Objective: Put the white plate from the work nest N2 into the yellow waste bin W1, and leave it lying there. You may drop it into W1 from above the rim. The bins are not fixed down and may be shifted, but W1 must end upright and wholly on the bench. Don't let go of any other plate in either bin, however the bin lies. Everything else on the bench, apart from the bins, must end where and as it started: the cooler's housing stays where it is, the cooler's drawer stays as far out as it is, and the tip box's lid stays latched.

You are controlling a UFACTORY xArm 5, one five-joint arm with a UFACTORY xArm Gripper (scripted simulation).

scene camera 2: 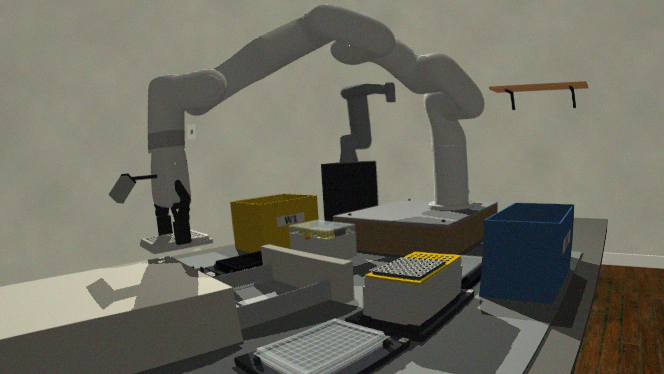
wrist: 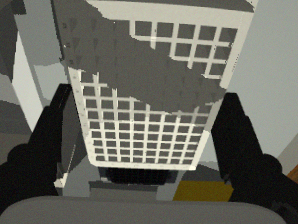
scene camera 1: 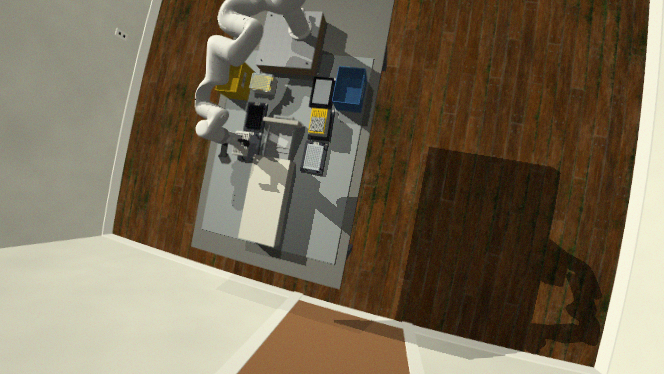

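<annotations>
In scene camera 2 I see a yellow waste bin W1 point(265, 222). The wrist view shows the yellow waste bin W1 too, and so does scene camera 1. On the yellow waste bin W1, point(wrist: 187, 190) and point(scene camera 1: 245, 99) are the same spot.
</annotations>
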